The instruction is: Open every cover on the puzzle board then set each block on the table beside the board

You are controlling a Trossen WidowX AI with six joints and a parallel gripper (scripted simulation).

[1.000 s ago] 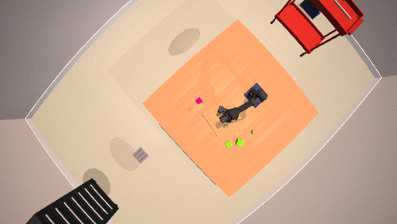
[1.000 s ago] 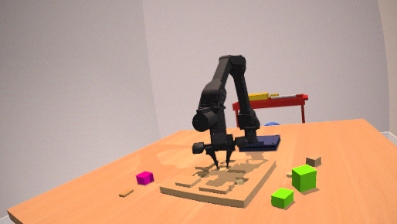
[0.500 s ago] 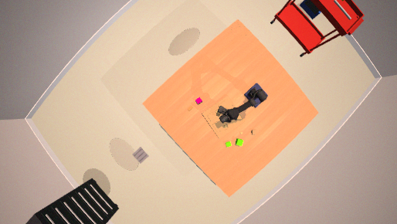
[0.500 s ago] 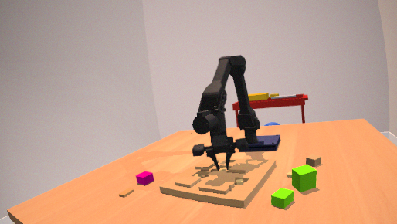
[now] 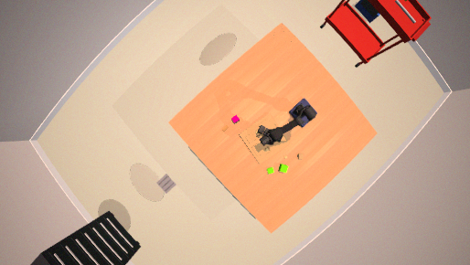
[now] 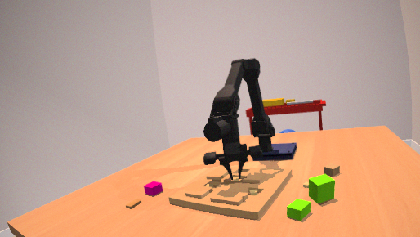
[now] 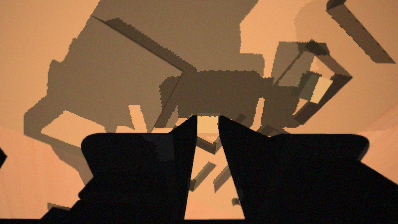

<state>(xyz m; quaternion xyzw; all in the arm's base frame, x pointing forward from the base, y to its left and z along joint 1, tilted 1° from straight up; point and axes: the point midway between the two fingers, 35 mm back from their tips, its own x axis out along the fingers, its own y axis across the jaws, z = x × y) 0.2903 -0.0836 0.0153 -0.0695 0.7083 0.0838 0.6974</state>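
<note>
My gripper tip is now 5 cm short of the tan puzzle board and 1 cm to the left of it. Also, from my gripper tip: magenta block 7 cm ahead, 28 cm to the right; then small green block 22 cm ahead, 20 cm to the left; then large green block 15 cm ahead, 27 cm to the left, 1 cm above.
</note>
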